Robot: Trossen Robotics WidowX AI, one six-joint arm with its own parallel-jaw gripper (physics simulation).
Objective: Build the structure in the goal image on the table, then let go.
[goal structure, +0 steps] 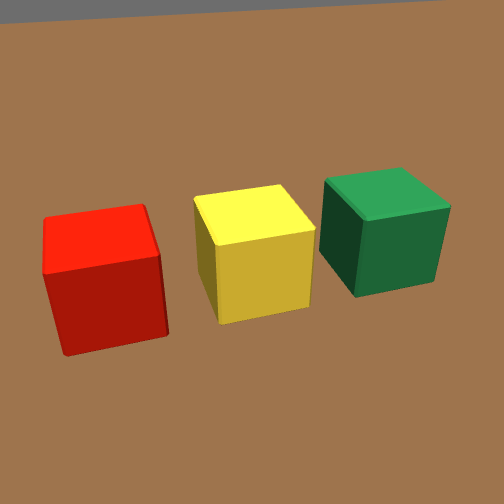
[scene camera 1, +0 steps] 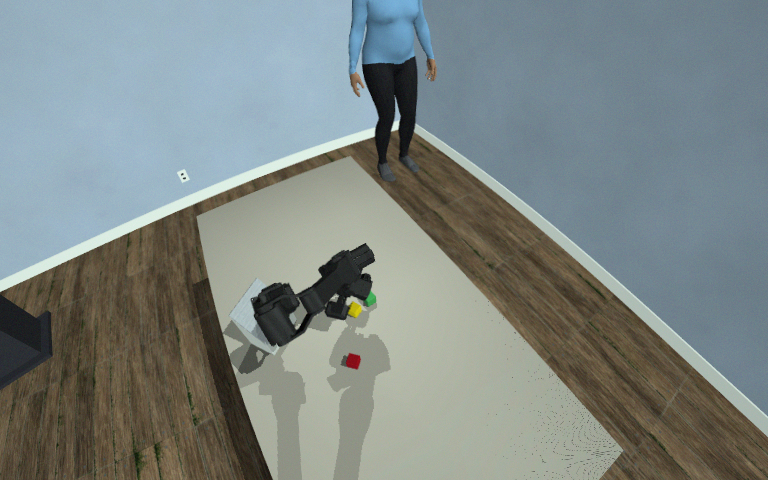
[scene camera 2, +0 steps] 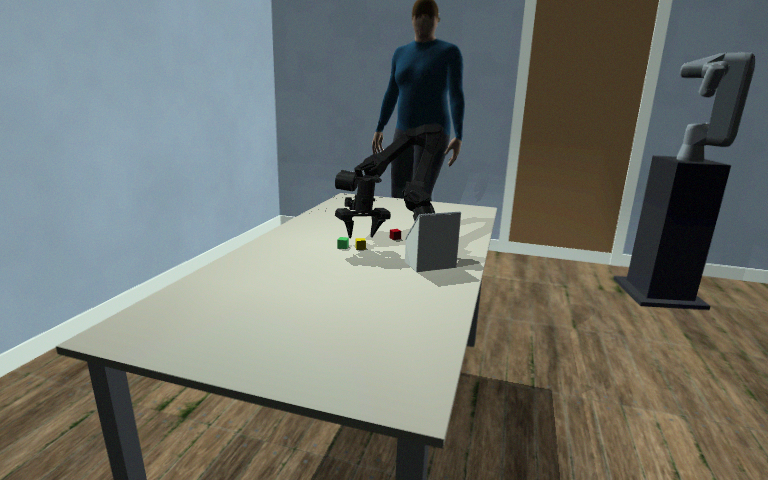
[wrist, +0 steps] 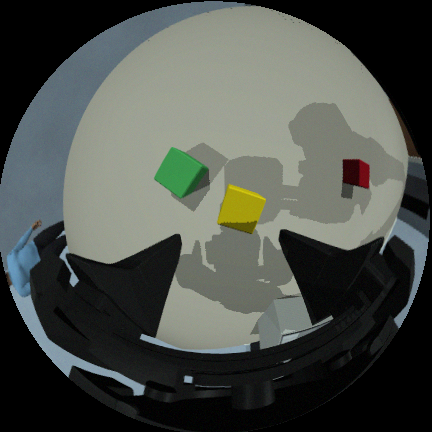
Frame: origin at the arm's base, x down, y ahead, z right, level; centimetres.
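Seen in the pictures: gripper, fingertip midpoint: [scene camera 1: 349,301] [scene camera 2: 360,237] [wrist: 231,237]; arm's base, link origin: [scene camera 2: 428,224].
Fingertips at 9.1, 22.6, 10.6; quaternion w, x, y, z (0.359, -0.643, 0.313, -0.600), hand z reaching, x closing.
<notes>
Offsets run from my fingertips to a thing's top centre, as dx, dy, dz. Level surfaces: height alone.
A green cube @(+1.3, +6.6, +1.9) [scene camera 1: 370,298] [scene camera 2: 342,242] [wrist: 180,172] and a yellow cube @(+1.3, +0.3, +1.8) [scene camera 1: 355,309] [scene camera 2: 360,243] [wrist: 241,207] sit on the table @(dx +4.5) [scene camera 1: 453,367] [scene camera 2: 254,322], near each other with a small gap between them. A red cube @(+1.3, -11.2, +15.2) [scene camera 1: 353,361] [scene camera 2: 395,233] [wrist: 356,173] sits apart from them on the table. My gripper [scene camera 2: 361,236] [wrist: 231,237] points down with its fingers wide open and empty, above the table close to the yellow cube. In the wrist view the yellow cube lies just beyond the gap between the fingertips, and the green cube is farther off to the left.
A pale grey angled block [scene camera 1: 243,316] [scene camera 2: 438,243] [wrist: 287,317] stands by the arm's base near the table edge. A person in blue [scene camera 1: 390,33] [scene camera 2: 425,84] stands beyond the table. Another robot arm [scene camera 2: 730,101] stands on a dark pedestal [scene camera 2: 673,237] on the floor.
</notes>
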